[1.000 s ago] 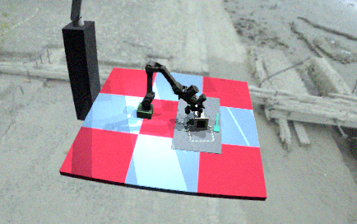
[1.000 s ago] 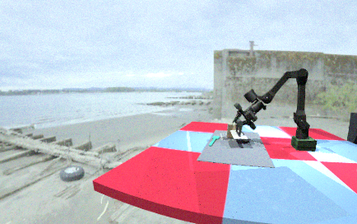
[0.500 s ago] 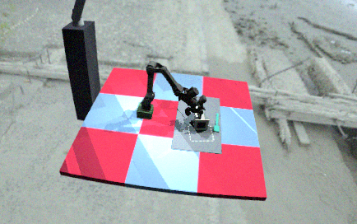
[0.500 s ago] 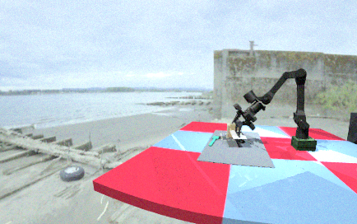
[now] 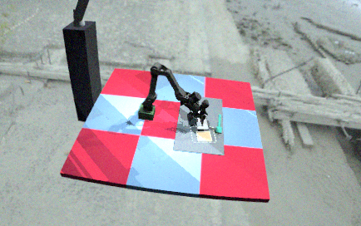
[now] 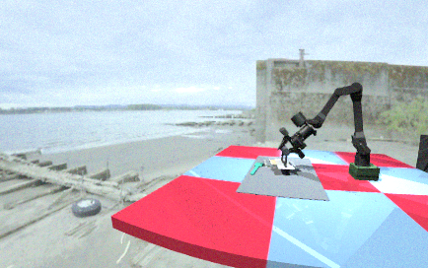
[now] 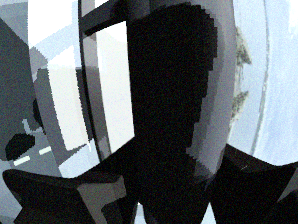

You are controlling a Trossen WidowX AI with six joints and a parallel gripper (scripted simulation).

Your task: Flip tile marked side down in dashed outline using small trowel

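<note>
My gripper tip is 11 cm short of the small teal trowel, 8 cm above it and 2 cm to the right of it. Round my gripper tip: grey mat: 10 cm below, 3 cm to the left, 3 cm behind; then white tile: 13 cm to the right, 8 cm below, 1 cm ahead.
</note>
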